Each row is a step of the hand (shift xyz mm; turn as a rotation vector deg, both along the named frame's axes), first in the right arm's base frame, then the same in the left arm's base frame.
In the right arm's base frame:
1: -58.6 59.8 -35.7 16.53 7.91 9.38
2: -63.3 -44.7 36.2 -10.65 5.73 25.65
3: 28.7 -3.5 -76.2 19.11 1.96 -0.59
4: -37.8 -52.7 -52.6 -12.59 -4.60 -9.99
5: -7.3 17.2 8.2 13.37 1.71 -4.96
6: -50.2 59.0 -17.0 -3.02 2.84 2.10
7: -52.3 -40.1 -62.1 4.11 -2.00 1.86
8: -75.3 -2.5 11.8 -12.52 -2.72 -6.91
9: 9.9 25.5 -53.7 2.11 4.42 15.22
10: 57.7 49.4 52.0 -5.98 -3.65 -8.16
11: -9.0 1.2 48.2 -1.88 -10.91 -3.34
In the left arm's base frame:
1: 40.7 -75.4 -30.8 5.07 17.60 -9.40
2: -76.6 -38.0 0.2 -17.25 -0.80 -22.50
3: 58.9 -2.2 56.3 8.78 16.99 1.89
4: -13.4 -47.3 67.5 -1.05 -14.68 7.93
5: 3.0 -5.9 -19.3 9.38 10.12 4.00
6: 30.9 -60.5 -41.0 -0.67 -2.36 -3.95
7: -4.4 -65.9 61.9 -1.00 4.74 0.93
8: -37.5 -64.1 -17.5 -1.85 -13.70 4.55
9: 55.8 -14.8 17.1 -6.43 7.10 -12.80
10: 19.1 65.7 -61.5 0.81 -8.07 7.07
11: -34.5 9.9 -33.4 -5.57 -1.49 10.02

